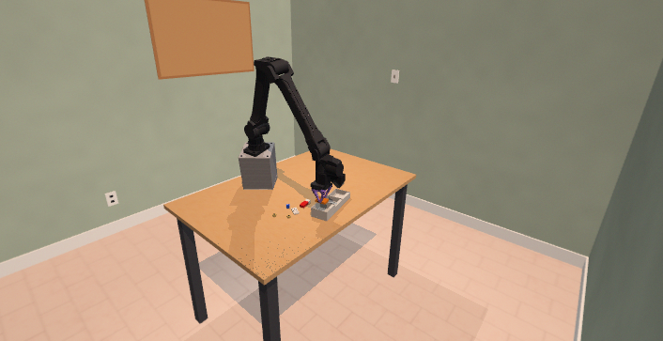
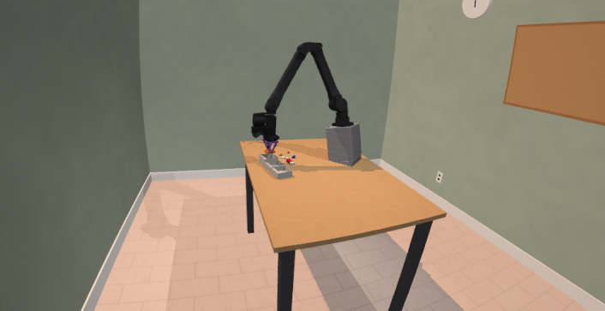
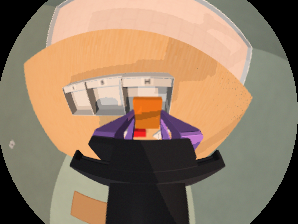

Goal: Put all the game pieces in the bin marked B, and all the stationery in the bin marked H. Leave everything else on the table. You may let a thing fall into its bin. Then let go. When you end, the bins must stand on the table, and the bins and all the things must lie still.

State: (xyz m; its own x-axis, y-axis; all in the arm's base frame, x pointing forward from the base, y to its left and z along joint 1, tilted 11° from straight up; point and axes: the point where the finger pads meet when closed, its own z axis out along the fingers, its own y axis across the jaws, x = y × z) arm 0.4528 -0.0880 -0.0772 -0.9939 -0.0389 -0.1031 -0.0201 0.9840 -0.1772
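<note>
My hand is 12 cm past the red piece, 4 cm to the right of it and 7 cm above it. Round my hand: white domino (12 cm behind, 4 cm to the right, 7 cm below); grey bin row (1 cm ahead, 8 cm to the left, 6 cm below); orange block (1 cm below).
</note>
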